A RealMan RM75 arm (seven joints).
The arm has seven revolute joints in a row. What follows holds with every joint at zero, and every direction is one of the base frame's. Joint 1 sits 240.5 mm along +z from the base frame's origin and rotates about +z. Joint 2 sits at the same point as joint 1 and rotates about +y. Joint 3 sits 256 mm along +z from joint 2 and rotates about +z. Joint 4 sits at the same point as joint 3 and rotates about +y. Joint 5 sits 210 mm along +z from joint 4 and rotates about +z. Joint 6 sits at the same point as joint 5 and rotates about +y. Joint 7 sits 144 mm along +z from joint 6 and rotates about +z. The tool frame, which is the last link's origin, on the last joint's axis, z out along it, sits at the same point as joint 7; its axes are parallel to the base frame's.
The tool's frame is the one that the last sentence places.
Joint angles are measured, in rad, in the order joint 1, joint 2, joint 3, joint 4, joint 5, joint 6, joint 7. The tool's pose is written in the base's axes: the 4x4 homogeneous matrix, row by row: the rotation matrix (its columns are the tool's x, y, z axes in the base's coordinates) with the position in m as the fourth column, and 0 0 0 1 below. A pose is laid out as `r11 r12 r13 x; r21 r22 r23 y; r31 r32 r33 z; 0 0 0 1`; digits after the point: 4 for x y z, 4 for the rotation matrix.
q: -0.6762 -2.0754 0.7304 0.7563 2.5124 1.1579 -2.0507
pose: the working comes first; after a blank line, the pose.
Where each joint sits with the arm in this pose, in the base's axes (m; each line is computed from the numbers above, not from the rounded line before):
joint 1: 0.0000 0.0000 0.2405
joint 2: 0.0000 0.0000 0.2405
joint 3: -0.1748 0.1402 0.1167
joint 4: -0.1748 0.1402 0.1167
joint 5: -0.2594 0.3314 0.1369
joint 6: -0.2594 0.3314 0.1369
joint 7: -0.2875 0.3957 0.0111
the tool: -0.2875 0.3957 0.0111

0.6477 0.7365 -0.1953 -0.2875; 0.7274 -0.5213 0.4463 0.3957; 0.2269 -0.4311 -0.8733 0.0111; 0 0 0 1
